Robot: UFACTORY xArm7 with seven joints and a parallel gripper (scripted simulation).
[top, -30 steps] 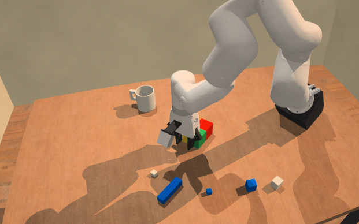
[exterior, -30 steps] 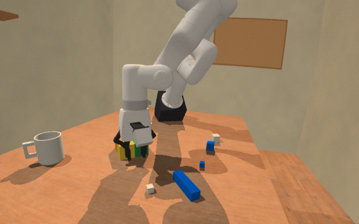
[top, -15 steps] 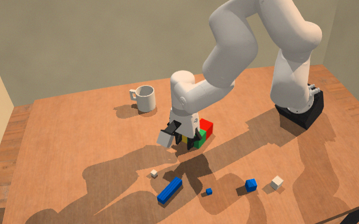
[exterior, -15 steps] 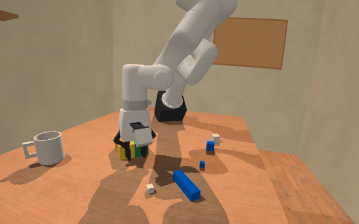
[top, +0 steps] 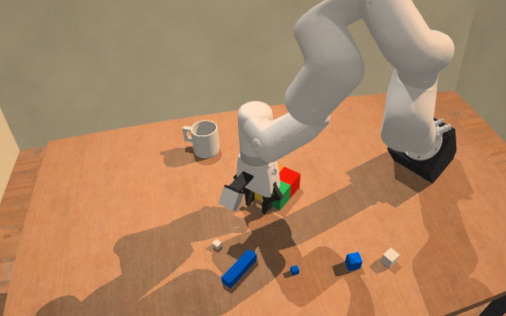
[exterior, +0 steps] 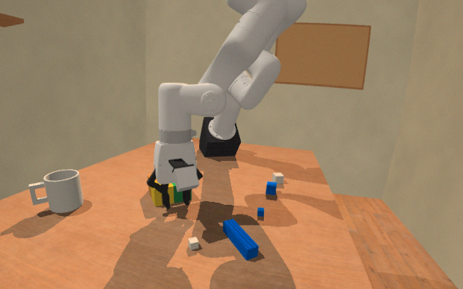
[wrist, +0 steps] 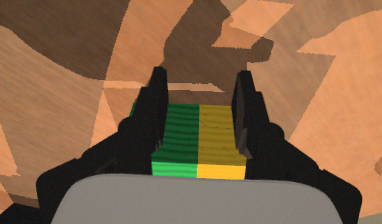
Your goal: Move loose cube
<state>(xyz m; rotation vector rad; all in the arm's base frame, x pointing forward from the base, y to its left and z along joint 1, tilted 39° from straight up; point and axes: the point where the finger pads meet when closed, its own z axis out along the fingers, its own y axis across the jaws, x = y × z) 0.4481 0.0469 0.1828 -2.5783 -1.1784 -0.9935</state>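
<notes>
The yellow cube is 6 cm to the right of my hand and 1 cm behind it. Also, from my hand: red cube: 8 cm behind, 7 cm to the right; then green cube: 5 cm behind, 3 cm to the right; then orange cube: 10 cm to the right, 4 cm behind.
</notes>
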